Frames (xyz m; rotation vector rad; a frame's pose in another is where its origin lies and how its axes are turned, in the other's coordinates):
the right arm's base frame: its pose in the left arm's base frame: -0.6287 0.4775 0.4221 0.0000 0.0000 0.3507
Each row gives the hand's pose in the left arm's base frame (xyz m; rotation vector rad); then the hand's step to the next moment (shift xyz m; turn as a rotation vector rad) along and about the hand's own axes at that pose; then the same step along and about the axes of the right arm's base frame.
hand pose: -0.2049 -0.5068 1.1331 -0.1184 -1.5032 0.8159
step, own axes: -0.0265 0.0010 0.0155 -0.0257 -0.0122 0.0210
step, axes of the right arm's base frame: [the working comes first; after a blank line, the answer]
step, axes of the left arm's base frame: -0.0108 -0.0199 -0.0208 -0.0106 -0.0314 -0.0123

-0.0170 -0.0150 -0.0208 -0.0207 -0.0259 -0.0123
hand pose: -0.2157 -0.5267 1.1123 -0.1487 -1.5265 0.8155
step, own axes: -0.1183 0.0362 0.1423 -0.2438 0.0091 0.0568
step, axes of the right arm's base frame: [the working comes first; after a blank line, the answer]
step, axes of the left arm's base frame: -0.1250 -0.0950 -0.1044 -0.0170 -0.1501 -0.1998

-0.1500 -0.0462 -0.1044 -0.0676 -0.1351 -0.1998
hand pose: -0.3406 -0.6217 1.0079 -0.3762 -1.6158 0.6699
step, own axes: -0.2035 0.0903 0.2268 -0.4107 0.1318 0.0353
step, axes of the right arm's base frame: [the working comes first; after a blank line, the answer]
step, axes of the left arm's base frame: -0.2007 -0.0981 -0.2261 0.0146 -0.1501 -0.4057

-0.2222 -0.0232 -0.2261 -0.0378 -0.1460 -0.4057
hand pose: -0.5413 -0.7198 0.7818 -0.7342 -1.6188 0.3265
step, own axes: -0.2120 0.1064 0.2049 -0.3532 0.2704 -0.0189
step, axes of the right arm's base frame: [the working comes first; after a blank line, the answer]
step, axes of the left arm's base frame: -0.1614 -0.0120 -0.2684 0.1029 -0.0199 -0.4327

-0.1557 0.0442 -0.2684 0.0898 -0.0541 -0.4327
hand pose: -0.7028 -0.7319 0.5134 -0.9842 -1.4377 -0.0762
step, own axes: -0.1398 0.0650 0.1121 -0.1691 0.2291 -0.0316
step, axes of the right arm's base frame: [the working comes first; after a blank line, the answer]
step, axes of the left arm's base frame: -0.0776 0.0374 -0.1700 0.1256 0.0392 -0.2545

-0.0601 0.0618 -0.1700 0.1314 -0.0063 -0.2545
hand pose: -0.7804 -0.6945 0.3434 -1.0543 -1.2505 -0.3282
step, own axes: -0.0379 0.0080 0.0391 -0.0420 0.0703 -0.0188
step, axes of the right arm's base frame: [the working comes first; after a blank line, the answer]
step, axes of the left arm's base frame: -0.0310 0.0228 -0.0393 0.0474 0.0080 -0.0689

-0.0213 0.0321 -0.0393 0.0473 -0.0088 -0.0689
